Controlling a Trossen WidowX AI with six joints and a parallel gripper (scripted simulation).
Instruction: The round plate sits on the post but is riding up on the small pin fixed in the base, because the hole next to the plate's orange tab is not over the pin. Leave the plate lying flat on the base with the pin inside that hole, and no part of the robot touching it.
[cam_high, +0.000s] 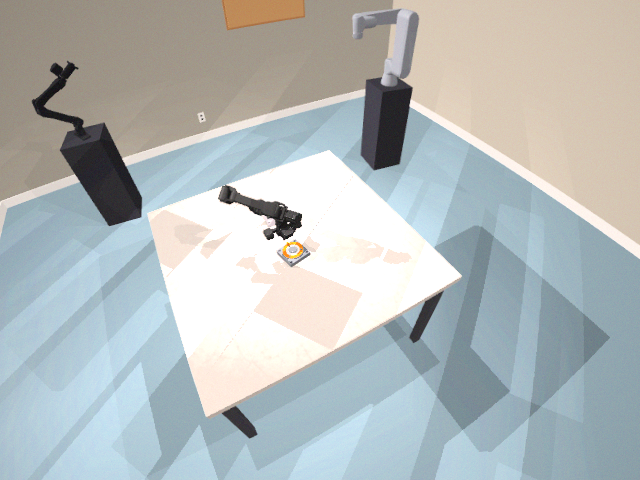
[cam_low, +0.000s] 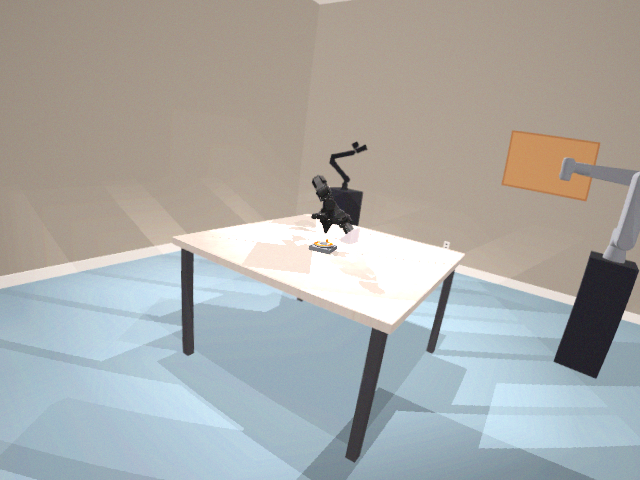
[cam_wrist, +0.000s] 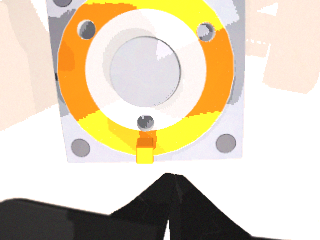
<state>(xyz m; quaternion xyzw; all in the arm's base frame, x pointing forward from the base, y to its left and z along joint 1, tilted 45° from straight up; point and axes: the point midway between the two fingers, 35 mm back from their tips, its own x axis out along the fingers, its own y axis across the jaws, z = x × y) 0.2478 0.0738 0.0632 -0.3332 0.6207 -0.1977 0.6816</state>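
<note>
The grey square base is 40 mm ahead of my gripper tip, 30 mm to the left of it and 60 mm below it.
</note>
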